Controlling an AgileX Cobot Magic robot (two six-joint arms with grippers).
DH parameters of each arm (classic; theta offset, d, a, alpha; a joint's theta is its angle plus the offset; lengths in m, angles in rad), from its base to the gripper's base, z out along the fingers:
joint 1: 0 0.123 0 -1.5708
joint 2: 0.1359 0 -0.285 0
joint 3: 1.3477 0 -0.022 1.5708
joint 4: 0 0.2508 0 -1.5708
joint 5: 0 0 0.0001 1.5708
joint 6: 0 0.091 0 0
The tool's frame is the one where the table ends.
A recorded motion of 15 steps. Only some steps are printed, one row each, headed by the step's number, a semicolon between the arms.
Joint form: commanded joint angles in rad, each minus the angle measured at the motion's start. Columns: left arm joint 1, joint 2, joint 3, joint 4, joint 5, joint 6; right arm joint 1, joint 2, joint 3, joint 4, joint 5, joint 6.
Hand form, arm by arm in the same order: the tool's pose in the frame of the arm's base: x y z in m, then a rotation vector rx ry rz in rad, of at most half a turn. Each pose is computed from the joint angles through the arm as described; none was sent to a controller.
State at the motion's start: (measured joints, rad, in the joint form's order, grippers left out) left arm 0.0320 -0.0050 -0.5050 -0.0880 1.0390 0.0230; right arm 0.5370 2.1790 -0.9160 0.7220 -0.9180 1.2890
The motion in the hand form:
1: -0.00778 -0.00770 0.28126 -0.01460 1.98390 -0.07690; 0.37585 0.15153 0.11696 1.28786 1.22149 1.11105
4: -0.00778 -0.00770 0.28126 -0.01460 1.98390 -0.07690; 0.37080 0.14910 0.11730 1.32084 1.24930 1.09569
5: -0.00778 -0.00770 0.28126 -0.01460 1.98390 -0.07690; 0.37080 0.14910 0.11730 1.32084 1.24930 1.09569
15: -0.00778 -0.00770 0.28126 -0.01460 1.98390 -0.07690; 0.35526 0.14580 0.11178 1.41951 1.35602 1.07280
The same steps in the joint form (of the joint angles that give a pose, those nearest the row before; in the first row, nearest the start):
1: 0.0050 -0.0180 0.0000 -0.0070 -0.0080 -0.0050; -0.0320 -0.0160 -0.0740 -0.0670 -0.1760 -0.0230
4: 0.0050 -0.0180 0.0000 -0.0070 -0.0080 -0.0050; -0.0320 -0.0390 -0.0490 -0.0560 -0.1380 -0.0230
5: 0.0050 -0.0180 0.0000 -0.0070 -0.0080 -0.0050; -0.0320 -0.0390 -0.0490 -0.0560 -0.1380 -0.0230
15: 0.0050 -0.0180 0.0000 -0.0070 -0.0080 -0.0050; -0.0300 -0.0880 0.0200 -0.0600 -0.0190 0.0110

